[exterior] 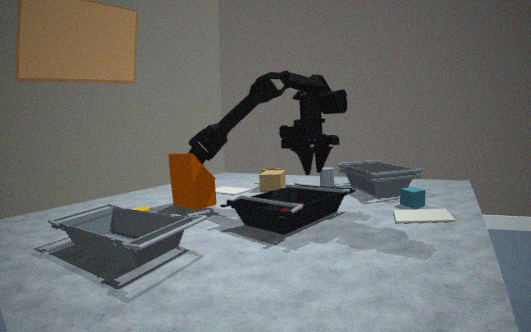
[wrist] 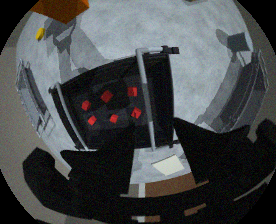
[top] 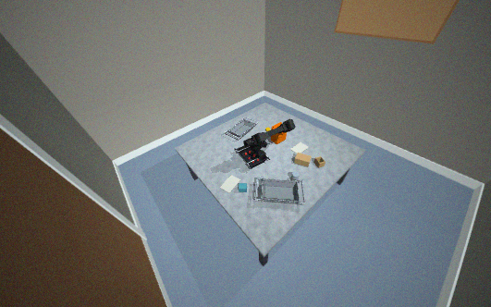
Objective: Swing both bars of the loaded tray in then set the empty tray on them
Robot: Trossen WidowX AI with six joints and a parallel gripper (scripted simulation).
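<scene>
The grey tray lies 200 mm behind my gripper tip, 470 mm to the right of it and 60 mm below it. Also, from my gripper tip: box 400 mm behind, 360 mm to the left, 90 mm below; then yellow disc 410 mm behind, 290 mm to the right, 90 mm below; then teal cube 260 mm ahead, 130 mm to the left, 80 mm below.
</scene>
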